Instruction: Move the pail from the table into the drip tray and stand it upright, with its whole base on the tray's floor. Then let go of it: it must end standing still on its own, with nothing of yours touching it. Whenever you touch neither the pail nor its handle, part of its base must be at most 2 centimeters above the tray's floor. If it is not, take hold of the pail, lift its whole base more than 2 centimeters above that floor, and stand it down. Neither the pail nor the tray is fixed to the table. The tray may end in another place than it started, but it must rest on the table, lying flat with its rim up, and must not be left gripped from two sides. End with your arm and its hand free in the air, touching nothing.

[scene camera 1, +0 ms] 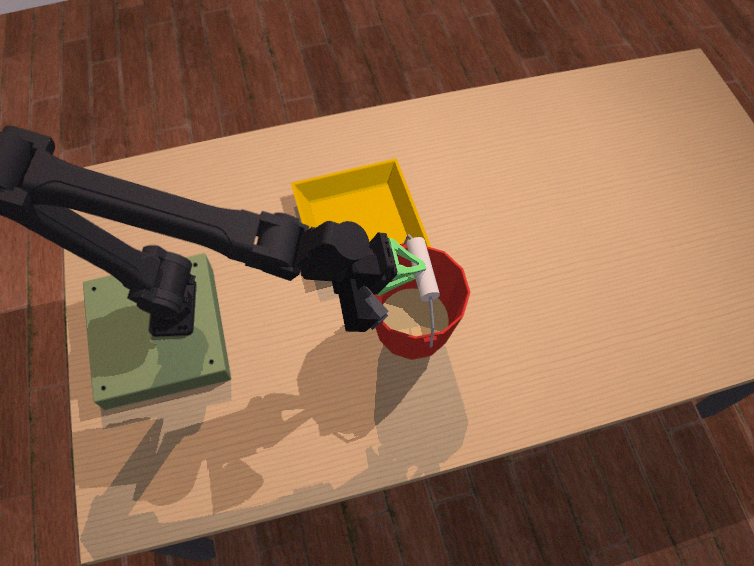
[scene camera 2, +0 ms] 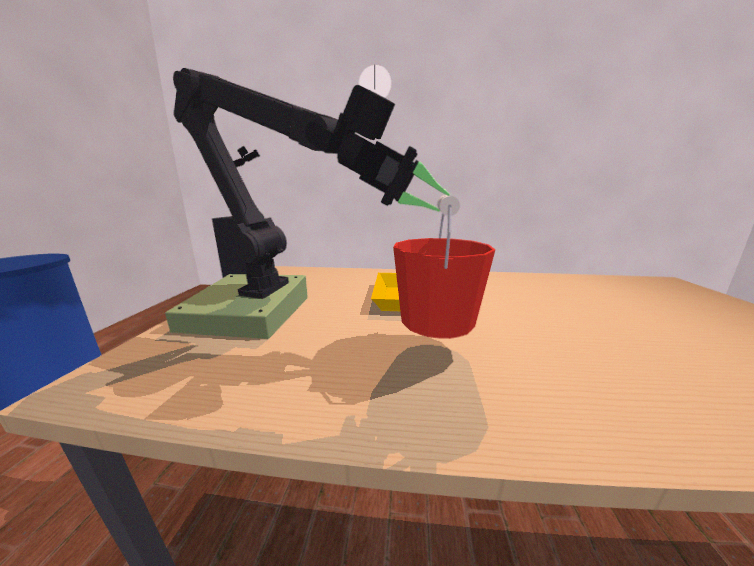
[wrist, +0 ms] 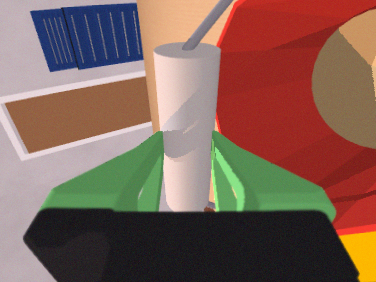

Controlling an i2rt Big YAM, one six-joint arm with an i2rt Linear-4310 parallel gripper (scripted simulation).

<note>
In view: my gripper [scene camera 1: 420, 270], a red pail [scene camera 2: 434, 302] and a yellow drip tray [scene camera 1: 376, 196].
The red pail is seen too in scene camera 1 [scene camera 1: 406, 332] and in the wrist view [wrist: 289, 91]. The yellow drip tray shows as well in scene camera 2 [scene camera 2: 385, 295]. My gripper is seen too in scene camera 2 [scene camera 2: 444, 203] and in the wrist view [wrist: 187, 140].
</note>
